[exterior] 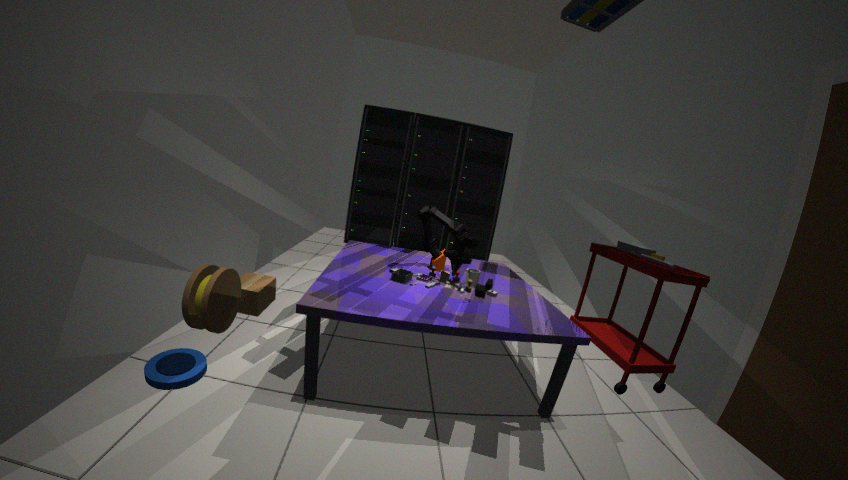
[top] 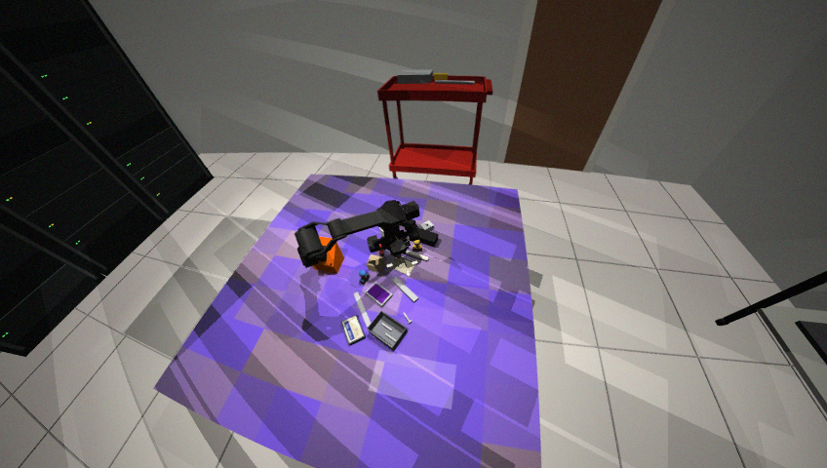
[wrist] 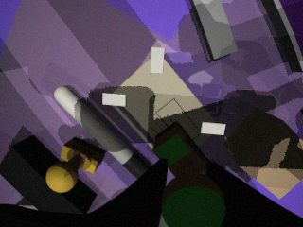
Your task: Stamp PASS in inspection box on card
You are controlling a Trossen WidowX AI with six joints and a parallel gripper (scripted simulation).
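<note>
The bolt is 9 cm ahead of my gripper tip, 23 cm to the right of it and 8 cm below it. Round my gripper tip: marker 4 cm ahead, 6 cm to the left, 7 cm below; then green-knobbed stamp right at my gripper tip; then card 2 cm ahead, 9 cm below.
</note>
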